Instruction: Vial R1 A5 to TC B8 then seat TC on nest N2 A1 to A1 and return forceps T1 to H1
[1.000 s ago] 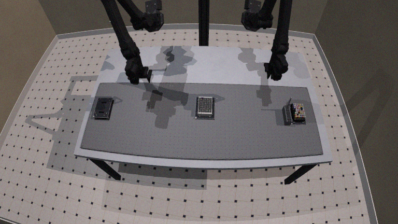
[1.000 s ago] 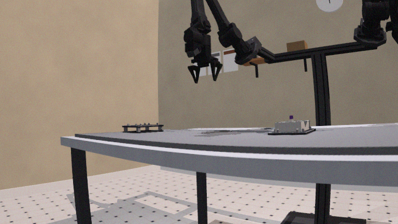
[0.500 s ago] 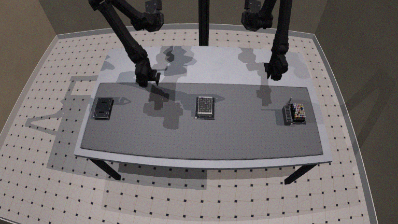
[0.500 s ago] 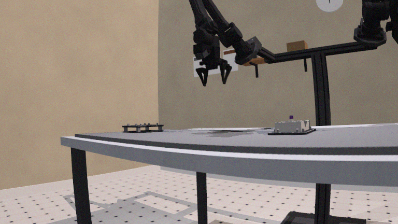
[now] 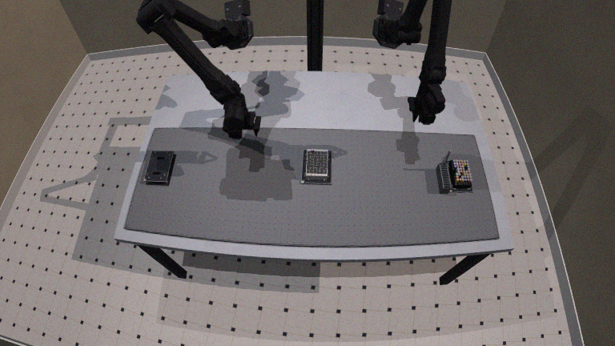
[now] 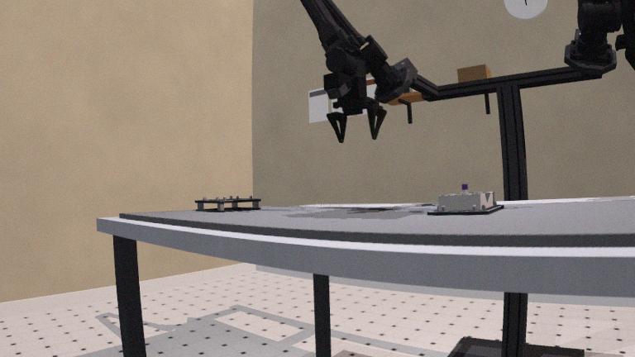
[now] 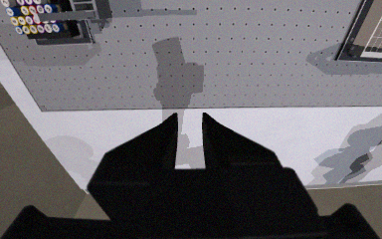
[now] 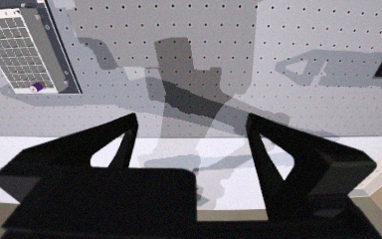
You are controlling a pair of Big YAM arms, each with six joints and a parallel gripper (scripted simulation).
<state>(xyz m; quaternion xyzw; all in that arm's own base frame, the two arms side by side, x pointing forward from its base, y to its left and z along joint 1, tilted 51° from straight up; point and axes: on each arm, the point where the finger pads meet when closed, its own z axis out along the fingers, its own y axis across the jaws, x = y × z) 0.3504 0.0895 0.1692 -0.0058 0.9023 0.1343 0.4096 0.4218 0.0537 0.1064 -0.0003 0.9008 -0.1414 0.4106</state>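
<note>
Right now my right hand is 28 cm to the right of the tube carrier TC, 16 cm above it and 4 cm short of it. From my right hand the other things lie so: holder h1: 82 cm to the left, 17 cm below, 13 cm ahead; raised nest n2: 42 cm to the right, 15 cm below, 5 cm ahead.
</note>
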